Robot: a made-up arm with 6 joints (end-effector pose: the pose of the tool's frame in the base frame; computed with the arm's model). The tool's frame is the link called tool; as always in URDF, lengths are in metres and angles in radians.
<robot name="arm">
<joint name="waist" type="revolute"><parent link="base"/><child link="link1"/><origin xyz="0 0 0.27"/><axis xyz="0 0 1"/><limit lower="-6.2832" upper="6.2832"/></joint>
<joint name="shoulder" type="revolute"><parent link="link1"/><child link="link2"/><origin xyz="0 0 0"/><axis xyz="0 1 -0.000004"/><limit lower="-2.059" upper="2.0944"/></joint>
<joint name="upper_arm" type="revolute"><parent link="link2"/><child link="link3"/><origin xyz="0.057 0 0.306"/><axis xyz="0 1 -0.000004"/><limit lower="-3.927" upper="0.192"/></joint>
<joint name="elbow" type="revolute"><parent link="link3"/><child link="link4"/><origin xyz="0.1 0 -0.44"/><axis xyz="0 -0.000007 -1"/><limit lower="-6.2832" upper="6.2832"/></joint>
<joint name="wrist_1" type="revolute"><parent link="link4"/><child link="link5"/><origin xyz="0 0 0"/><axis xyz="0 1 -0.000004"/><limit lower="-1.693" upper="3.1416"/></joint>
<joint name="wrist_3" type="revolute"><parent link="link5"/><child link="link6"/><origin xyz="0.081 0 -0.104"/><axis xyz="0 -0.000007 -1"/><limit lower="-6.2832" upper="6.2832"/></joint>
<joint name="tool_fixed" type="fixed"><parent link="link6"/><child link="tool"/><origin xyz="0 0 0" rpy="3.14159 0 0"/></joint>
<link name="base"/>
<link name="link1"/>
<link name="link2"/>
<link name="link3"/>
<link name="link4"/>
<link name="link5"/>
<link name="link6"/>
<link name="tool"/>
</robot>
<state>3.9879 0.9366 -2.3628 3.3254 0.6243 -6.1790</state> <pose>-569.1 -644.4 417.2 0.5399 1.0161 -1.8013</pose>
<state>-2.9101 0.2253 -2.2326 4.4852 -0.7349 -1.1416</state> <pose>-470.7 -240.9 815.3 -0.1573 1.3908 -2.3441</pose>
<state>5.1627 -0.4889 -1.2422 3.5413 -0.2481 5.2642</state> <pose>219.3 -360.7 654.2 -1.6879 0.9438 -2.6904</pose>
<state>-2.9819 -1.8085 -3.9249 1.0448 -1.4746 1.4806</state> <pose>350.9 154.0 -143.0 -1.9854 -0.5518 0.7982</pose>
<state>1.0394 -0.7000 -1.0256 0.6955 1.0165 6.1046</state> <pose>174.0 354.0 691.7 -2.3882 -0.6872 0.7837</pose>
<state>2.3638 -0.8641 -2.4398 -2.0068 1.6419 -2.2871</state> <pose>371.0 -226.1 995.1 1.7348 0.5618 2.0313</pose>
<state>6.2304 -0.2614 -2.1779 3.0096 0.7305 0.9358</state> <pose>261.7 -12.6 1087.0 -0.0767 0.0493 0.7815</pose>
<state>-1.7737 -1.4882 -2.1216 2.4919 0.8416 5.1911</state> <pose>147.7 646.9 806.8 1.2327 -0.1754 2.5024</pose>
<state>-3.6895 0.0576 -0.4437 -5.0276 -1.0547 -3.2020</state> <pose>-245.4 295.0 235.2 2.4323 1.0830 -2.4049</pose>
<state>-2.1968 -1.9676 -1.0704 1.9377 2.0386 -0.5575</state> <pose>333.2 254.8 682.4 2.3793 -0.9590 0.6491</pose>
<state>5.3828 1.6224 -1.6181 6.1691 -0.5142 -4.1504</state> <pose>334.8 -400.0 -294.4 -2.6998 0.2636 -2.8597</pose>
